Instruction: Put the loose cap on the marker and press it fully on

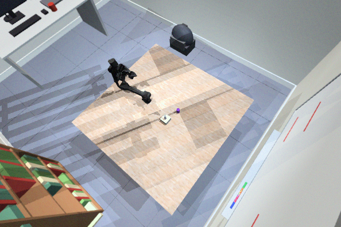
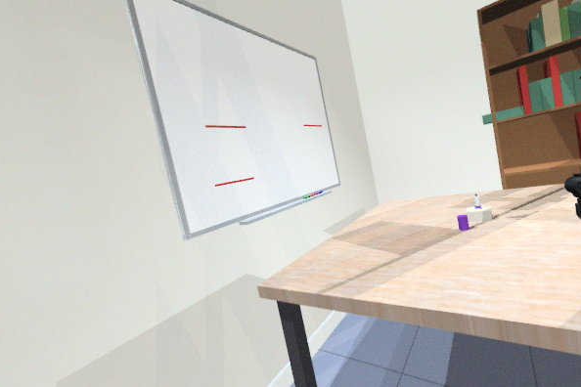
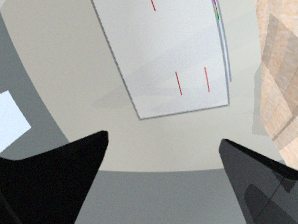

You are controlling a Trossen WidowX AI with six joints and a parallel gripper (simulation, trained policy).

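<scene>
Now: gripper tip 350 mm short of the purple cap, 120 mm to the right of it and 440 mm above it. The rest, counted from my gripper tip: white holder block: 300 mm ahead, 20 mm to the right, 450 mm below.
</scene>
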